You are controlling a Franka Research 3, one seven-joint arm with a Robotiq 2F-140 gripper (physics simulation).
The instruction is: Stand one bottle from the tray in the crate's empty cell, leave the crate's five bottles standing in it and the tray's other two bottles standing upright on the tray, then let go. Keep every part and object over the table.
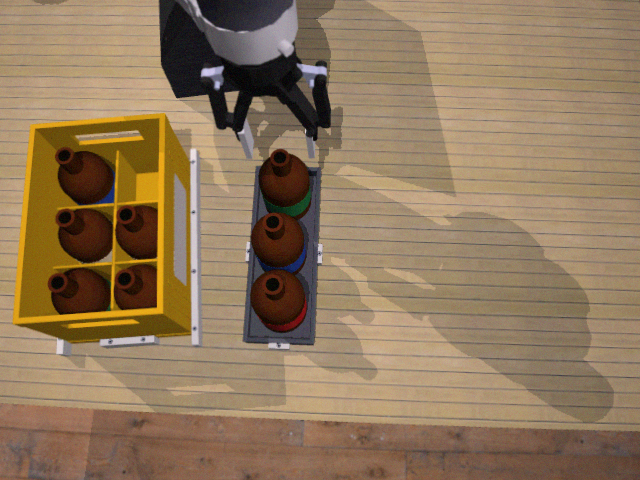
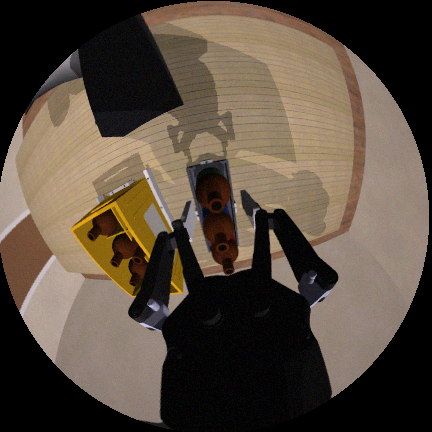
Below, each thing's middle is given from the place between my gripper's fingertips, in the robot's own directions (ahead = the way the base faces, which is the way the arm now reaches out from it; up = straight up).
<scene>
Now: the red-banded bottle (image 1: 277,296) 18 cm ahead of my hand and 9 cm below it. The rest, counted from my hand: white rail (image 1: 195,202) 15 cm below, 14 cm to the right, 9 cm ahead.
</scene>
